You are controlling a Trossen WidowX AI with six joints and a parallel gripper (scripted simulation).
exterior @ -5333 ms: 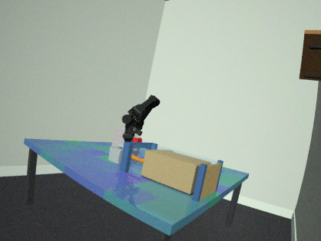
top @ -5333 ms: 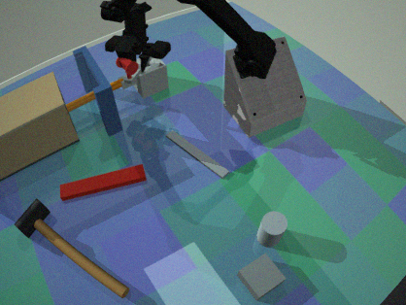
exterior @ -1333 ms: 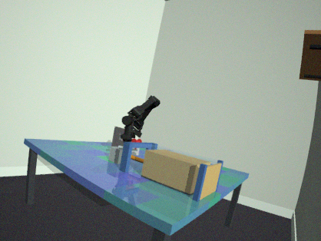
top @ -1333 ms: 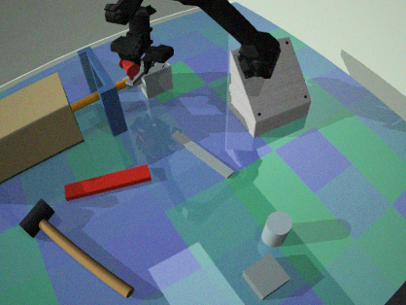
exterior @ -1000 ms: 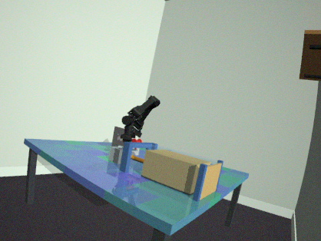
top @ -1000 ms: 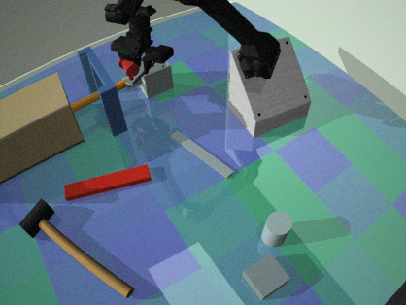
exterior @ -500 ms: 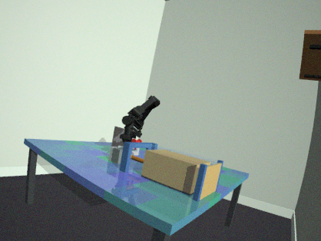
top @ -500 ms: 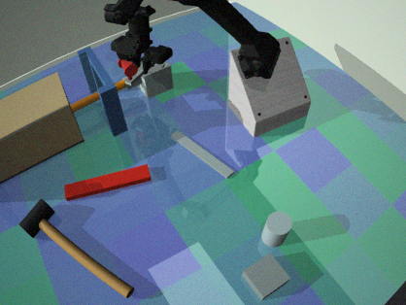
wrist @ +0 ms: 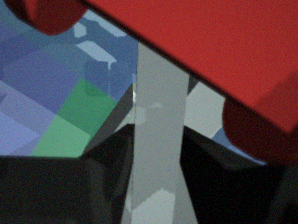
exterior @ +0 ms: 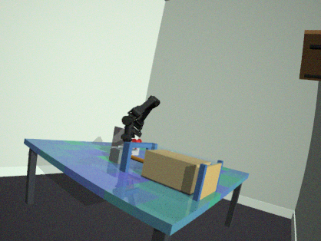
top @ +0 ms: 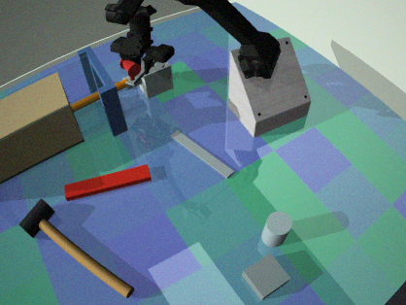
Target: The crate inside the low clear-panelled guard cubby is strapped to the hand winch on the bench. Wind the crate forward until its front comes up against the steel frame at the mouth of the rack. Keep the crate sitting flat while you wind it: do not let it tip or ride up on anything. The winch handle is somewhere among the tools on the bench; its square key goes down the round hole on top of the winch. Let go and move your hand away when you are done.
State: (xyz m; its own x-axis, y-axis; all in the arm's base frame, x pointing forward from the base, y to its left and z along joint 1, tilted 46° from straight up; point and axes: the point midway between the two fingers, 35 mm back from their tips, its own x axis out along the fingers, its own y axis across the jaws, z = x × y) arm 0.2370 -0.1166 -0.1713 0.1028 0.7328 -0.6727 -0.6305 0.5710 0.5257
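My gripper tip is now 20 mm below the crank handle, 10 mm to the right of it and 10 mm short of it. From my gripper tip the other things lie so: grey flat bar (290 mm to the left, 90 mm below, 40 mm behind); then red knob (50 mm above, 40 mm ahead, 30 mm to the left); then grey winch (60 mm below, 50 mm behind, 40 mm to the right).
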